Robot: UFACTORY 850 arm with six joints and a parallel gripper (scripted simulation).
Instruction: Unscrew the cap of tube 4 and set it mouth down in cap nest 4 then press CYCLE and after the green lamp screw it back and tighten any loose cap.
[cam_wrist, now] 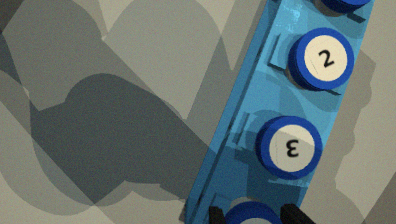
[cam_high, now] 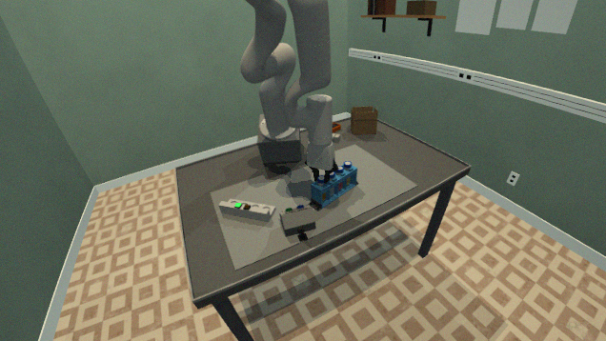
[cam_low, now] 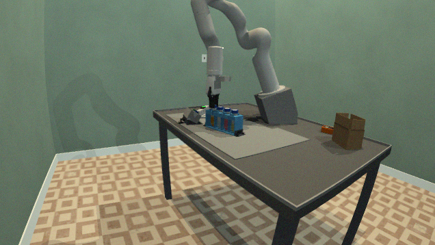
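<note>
Right now my hand is 10 mm above the blue cap marked 4. The rest, counted from my hand: blue key: 120 mm to the right, 60 mm below, 30 mm ahead; green key: 170 mm to the right, 60 mm below, 20 mm ahead; grey key housing: 150 mm to the right, 80 mm below, 40 mm ahead.
</note>
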